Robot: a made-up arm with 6 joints.
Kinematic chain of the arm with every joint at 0, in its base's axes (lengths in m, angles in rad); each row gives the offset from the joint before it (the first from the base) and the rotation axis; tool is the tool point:
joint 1: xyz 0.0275 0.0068 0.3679 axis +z
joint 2: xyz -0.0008 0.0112 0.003 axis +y
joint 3: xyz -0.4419 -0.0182 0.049 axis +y
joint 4: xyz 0.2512 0.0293 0.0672 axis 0.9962 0 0.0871
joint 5: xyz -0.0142 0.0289 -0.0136 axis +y
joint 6: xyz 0.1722 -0.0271 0.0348 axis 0.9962 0 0.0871
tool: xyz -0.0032 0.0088 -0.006
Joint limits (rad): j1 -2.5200..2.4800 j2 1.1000..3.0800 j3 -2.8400..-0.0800 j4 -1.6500..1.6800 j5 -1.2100..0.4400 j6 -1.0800..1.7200
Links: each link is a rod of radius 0.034 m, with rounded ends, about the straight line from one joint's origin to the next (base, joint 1, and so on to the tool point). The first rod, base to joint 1, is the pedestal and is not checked.
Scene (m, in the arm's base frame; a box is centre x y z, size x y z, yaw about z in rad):
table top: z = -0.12
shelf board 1: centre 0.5 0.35 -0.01 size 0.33 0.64 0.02 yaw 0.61
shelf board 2: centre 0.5 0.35 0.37 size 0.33 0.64 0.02 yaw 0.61
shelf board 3: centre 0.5 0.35 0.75 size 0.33 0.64 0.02 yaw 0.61
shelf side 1: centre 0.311 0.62 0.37 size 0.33 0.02 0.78 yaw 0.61
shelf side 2: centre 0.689 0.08 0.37 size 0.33 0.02 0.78 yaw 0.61
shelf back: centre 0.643 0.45 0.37 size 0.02 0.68 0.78 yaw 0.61
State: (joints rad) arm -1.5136 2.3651 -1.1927 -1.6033 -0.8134 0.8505
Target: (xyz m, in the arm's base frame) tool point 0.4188 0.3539 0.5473
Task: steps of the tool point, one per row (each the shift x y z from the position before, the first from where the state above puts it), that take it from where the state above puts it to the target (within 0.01 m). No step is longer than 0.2 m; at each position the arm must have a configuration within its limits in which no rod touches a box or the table.
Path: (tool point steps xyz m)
1: 0.0870 0.1277 0.0899
2: 0.0361 0.1515 0.0693
3: -0.0186 0.1536 0.0450
4: -0.0685 0.1341 0.0185
5: 0.0658 0.0165 0.0111
6: 0.0651 0.0591 -0.0021
7: 0.0430 0.1000 -0.0148
8: 0.0020 0.1292 -0.0265

